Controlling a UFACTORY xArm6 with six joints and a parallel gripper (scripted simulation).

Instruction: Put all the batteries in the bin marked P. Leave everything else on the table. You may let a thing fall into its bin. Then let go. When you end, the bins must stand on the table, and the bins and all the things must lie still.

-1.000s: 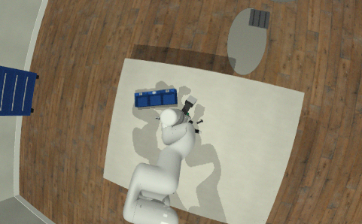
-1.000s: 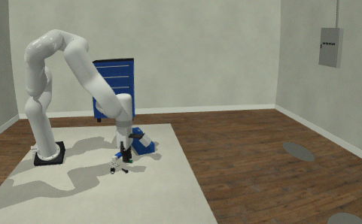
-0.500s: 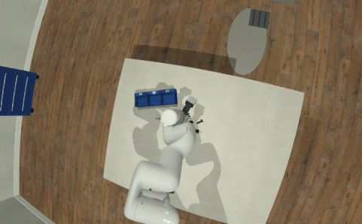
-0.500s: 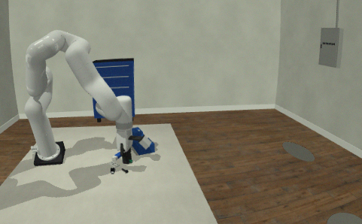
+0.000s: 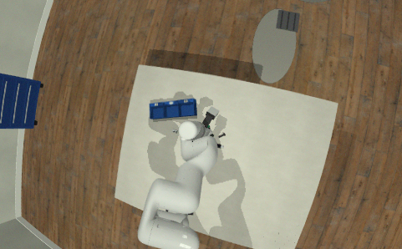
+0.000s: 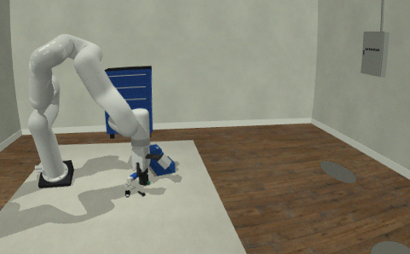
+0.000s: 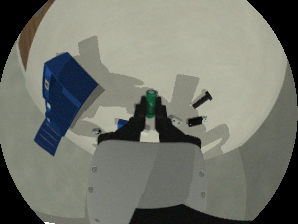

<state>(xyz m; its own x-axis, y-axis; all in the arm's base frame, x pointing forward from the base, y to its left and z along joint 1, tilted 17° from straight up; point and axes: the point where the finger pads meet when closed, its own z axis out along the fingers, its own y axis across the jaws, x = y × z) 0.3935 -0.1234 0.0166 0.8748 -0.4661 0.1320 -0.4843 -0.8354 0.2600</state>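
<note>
Now: hand 6 cm past the white piece, 1 cm to the left of it and 2 cm above it. The rest, counted from my hand: green battery: 2 cm below; blue-and-white cylinder: 4 cm behind, 6 cm to the left, 2 cm below; black screw-like piece: 2 cm behind, 8 cm to the right, 2 cm below.
</note>
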